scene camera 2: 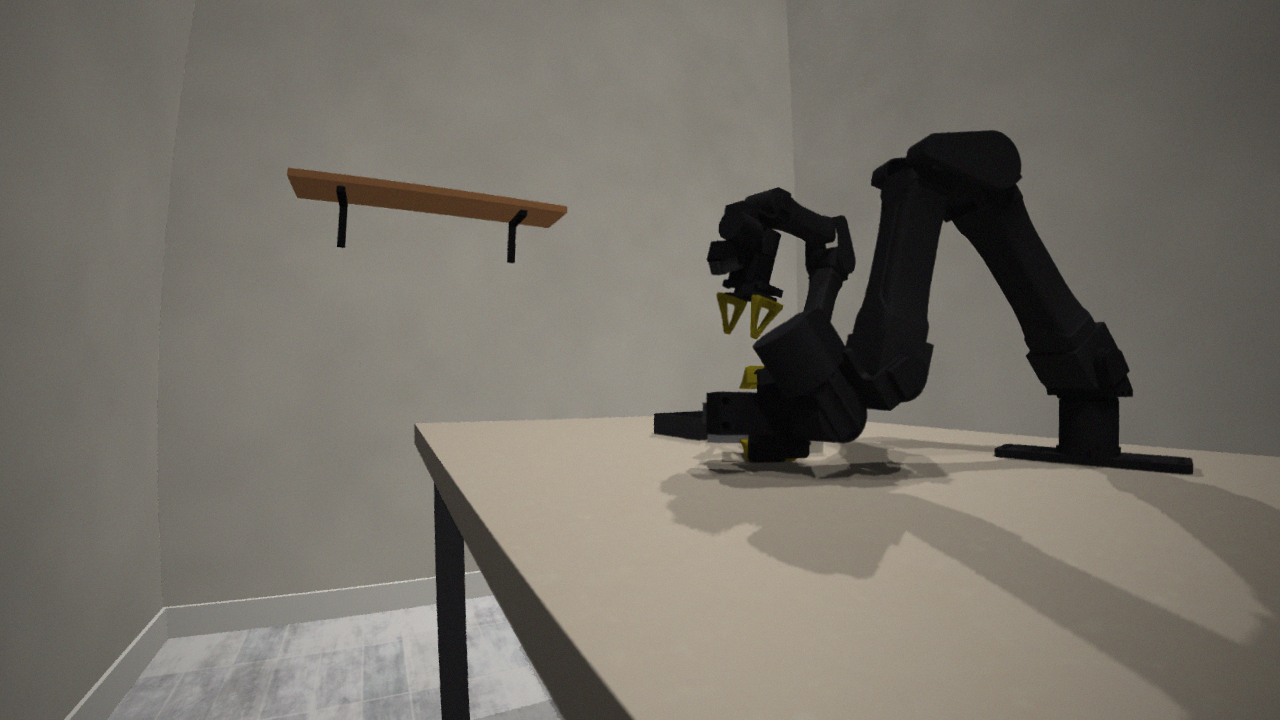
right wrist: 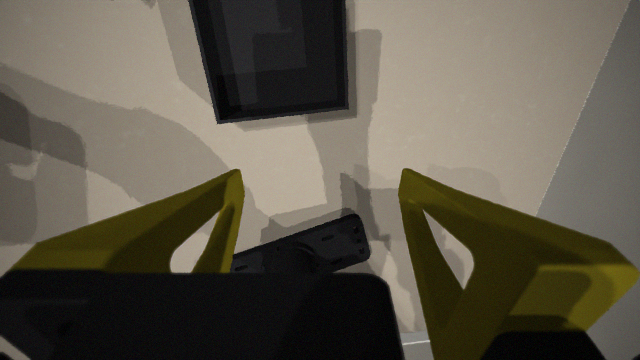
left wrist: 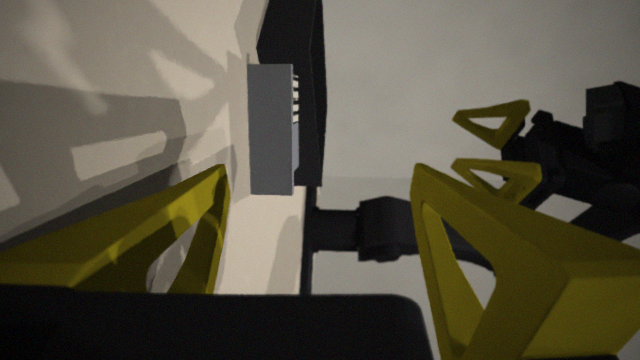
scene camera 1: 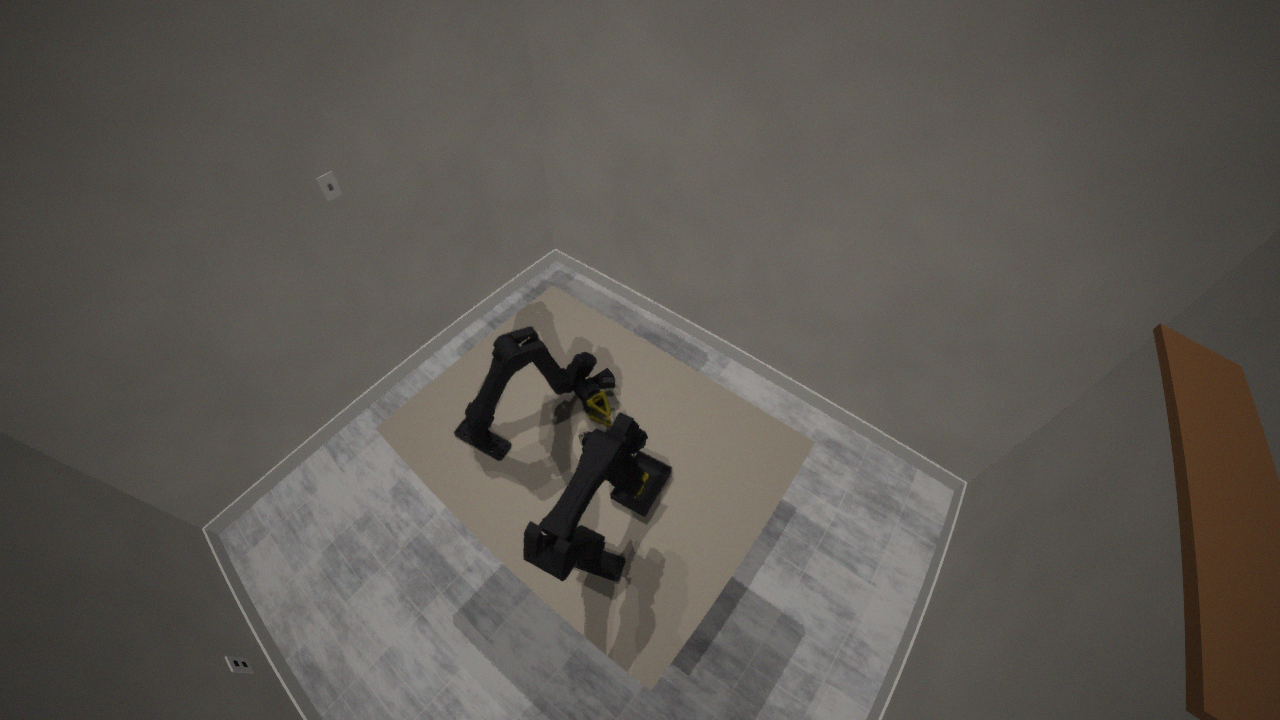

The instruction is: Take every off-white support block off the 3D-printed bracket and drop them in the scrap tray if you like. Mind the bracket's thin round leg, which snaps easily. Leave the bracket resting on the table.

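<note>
The grey bracket (left wrist: 270, 130) is ahead of my left gripper's fingertips in the left wrist view, touching neither. Off-white ribs (left wrist: 295, 99) of support show in a narrow strip along its right side; the rest is hidden. The thin round leg cannot be made out. My left gripper is open and empty, low over the table; the arm partly hides it in scene camera 2. My right gripper (right wrist: 321, 180) (scene camera 2: 742, 334) (left wrist: 453, 138) is open and empty, higher up. The black scrap tray (right wrist: 282, 118) (scene camera 2: 678, 425) is on the table; no blocks show in its visible part.
The beige table (scene camera 2: 554, 501) (scene camera 1: 733, 429) carries both arms. A dark arm base plate (right wrist: 345, 240) lies below the tray in the right wrist view. In scene camera 1 the right arm (scene camera 1: 577, 492) reaches across near the tray. A brown shelf (scene camera 2: 429, 198) hangs on the wall.
</note>
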